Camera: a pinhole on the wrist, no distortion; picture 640 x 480 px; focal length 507.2 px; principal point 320.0 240.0 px. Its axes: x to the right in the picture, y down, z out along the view. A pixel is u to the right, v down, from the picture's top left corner.
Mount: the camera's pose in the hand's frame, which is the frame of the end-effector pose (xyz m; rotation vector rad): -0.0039 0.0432 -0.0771 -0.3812 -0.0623 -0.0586
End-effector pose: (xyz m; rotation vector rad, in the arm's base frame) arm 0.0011 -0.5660 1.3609 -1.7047 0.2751 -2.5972
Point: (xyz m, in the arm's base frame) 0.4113 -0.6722 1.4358
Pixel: 270.4 53.7
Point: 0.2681 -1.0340 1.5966
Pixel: 482.9 391.1
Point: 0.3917 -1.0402 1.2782
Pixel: 184.4 405.2
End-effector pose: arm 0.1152 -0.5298 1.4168 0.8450 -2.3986 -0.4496
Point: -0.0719 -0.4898 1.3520
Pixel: 509.4 144.9
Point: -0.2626 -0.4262 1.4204
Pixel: 594.7 372.6
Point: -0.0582 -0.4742 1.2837
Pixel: 409.7 73.2
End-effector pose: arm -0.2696 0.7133 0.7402 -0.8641 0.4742 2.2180
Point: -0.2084 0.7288 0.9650
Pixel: outside the picture
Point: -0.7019 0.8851 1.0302
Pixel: 446.4 203.8
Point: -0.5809 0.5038 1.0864
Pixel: 141.2 445.9
